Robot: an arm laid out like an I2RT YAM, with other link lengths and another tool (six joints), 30 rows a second.
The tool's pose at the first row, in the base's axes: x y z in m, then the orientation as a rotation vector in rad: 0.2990 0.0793 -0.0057 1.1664 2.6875 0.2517
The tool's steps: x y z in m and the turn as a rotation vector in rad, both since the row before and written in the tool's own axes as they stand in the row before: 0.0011 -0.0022 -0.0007 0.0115 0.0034 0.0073; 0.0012 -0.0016 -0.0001 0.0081 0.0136 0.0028; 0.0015 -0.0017 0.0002 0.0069 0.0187 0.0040; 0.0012 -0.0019 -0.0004 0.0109 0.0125 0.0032; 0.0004 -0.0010 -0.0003 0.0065 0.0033 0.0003; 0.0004 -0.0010 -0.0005 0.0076 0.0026 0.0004; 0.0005 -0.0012 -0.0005 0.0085 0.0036 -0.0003
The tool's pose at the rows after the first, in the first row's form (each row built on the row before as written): 0.2965 0.0786 -0.0057 1.1803 2.6916 0.2399; 0.2945 0.0784 -0.0061 1.1891 2.7053 0.2385; 0.2923 0.0784 -0.0068 1.2002 2.7222 0.2422; 0.2901 0.0780 -0.0069 1.2100 2.7360 0.2364; 0.2891 0.0776 -0.0068 1.2127 2.7415 0.2299; 0.2880 0.0772 -0.0065 1.2157 2.7469 0.2215; 0.2867 0.0767 -0.0063 1.2182 2.7539 0.2124
